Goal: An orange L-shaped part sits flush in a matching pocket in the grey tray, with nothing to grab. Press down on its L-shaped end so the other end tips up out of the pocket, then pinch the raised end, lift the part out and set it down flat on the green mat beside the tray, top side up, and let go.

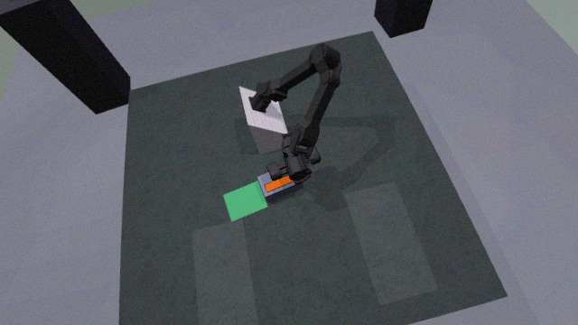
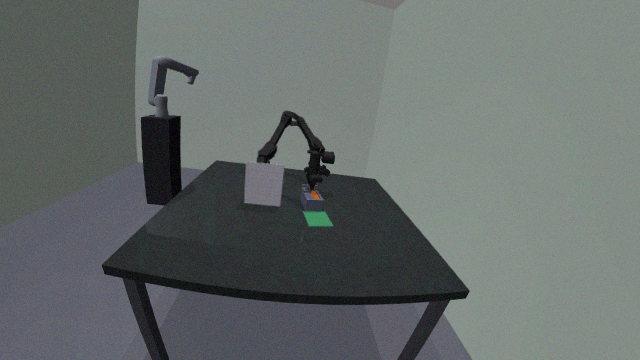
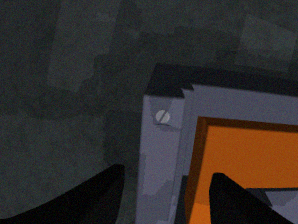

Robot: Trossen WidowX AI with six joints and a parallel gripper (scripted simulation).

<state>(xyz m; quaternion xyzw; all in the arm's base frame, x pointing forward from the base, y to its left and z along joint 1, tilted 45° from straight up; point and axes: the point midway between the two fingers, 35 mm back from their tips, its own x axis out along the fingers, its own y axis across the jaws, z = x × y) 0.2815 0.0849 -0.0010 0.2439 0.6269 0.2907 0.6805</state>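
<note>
Now: gripper tip 5 cm to the left of the orange L-shaped part and 2 cm above it. Also, from my gripper tip: green mat 22 cm to the right, 8 cm below, 1 cm ahead.
</note>
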